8 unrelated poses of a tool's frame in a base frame.
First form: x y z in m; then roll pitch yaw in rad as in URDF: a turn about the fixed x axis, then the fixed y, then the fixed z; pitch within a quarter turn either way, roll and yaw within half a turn.
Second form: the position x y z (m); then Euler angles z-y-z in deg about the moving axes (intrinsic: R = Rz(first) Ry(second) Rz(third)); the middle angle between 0 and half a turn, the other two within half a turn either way. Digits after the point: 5 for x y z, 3 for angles.
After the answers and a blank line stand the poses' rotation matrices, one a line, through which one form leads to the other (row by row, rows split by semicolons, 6 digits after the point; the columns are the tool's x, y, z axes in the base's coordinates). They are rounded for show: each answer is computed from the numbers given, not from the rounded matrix.
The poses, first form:
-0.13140 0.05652 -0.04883 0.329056 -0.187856 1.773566
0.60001 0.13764 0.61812 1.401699 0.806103 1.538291
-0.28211 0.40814 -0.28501 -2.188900 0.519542 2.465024
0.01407 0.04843 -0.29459 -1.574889 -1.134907 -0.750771
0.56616 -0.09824 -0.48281 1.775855 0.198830 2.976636
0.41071 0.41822 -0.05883 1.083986 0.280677 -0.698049
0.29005 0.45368 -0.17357 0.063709 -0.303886 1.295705
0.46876 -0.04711 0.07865 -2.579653 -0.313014 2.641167
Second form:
-0.13140 0.05652 -0.04883 -17.057 21.612 120.467
0.60001 0.13764 0.61812 5.161 83.309 43.403
-0.28211 0.40814 -0.28501 -109.320 120.200 -54.939
0.01407 0.04843 -0.29459 46.771 90.099 -155.026
0.56616 -0.09824 -0.48281 78.196 101.514 78.371
0.41071 0.41822 -0.05883 -121.654 63.288 71.935
0.29005 0.45368 -0.17357 -93.726 17.778 168.524
0.46876 -0.04711 0.07865 -144.733 143.620 -121.276

-0.197840 -0.914806 0.352120; 0.962280 -0.249691 -0.108036; 0.186753 0.317465 0.929699
0.022500 -0.145087 0.989163; 0.691950 0.716396 0.089339; -0.721595 0.682441 0.116512
-0.676838 0.678326 -0.285943; 0.543502 0.198501 -0.815599; -0.496483 -0.707440 -0.503025
0.308709 0.659998 0.684910; -0.288037 -0.621400 0.728626; 0.906495 -0.422213 -0.001728
-0.966991 -0.157322 0.200444; 0.160974 0.232616 0.959154; -0.197523 0.959760 -0.199613
0.736119 0.488233 -0.468783; -0.617573 0.201032 -0.760388; -0.277006 0.849244 0.449503
0.259189 -0.965623 -0.019844; 0.918304 0.252749 -0.304689; 0.299230 0.060749 0.952245
-0.834746 0.262063 -0.484274; 0.456486 0.821180 -0.342468; 0.307928 -0.506938 -0.805105

